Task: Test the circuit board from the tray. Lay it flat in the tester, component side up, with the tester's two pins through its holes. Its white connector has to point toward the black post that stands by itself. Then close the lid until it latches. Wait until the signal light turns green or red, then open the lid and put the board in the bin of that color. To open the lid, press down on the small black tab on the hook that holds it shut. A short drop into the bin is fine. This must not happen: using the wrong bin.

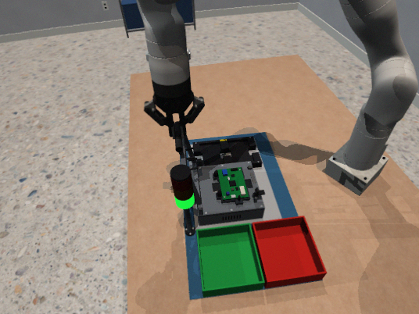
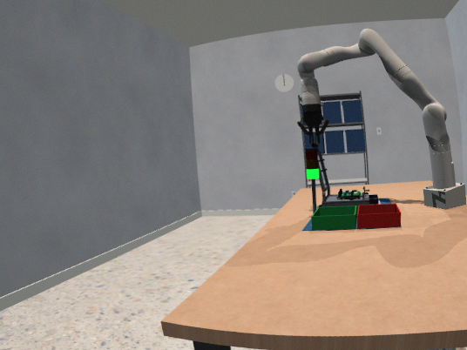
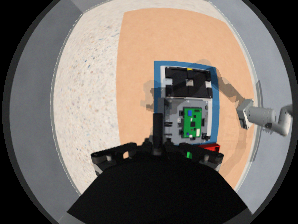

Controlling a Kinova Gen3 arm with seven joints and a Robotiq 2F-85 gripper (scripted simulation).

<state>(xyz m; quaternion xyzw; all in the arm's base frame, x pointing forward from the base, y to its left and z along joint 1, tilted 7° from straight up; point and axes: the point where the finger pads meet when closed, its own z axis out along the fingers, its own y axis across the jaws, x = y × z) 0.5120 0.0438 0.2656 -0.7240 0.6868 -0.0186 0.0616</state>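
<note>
The green circuit board is 13 cm behind my hand, 1 cm to the right of it and 21 cm below it. Round my hand: red bin: 25 cm behind, 19 cm to the left, 27 cm below; green bin: 10 cm behind, 19 cm to the left, 27 cm below; tester lid: 2 cm behind, 10 cm below.
</note>
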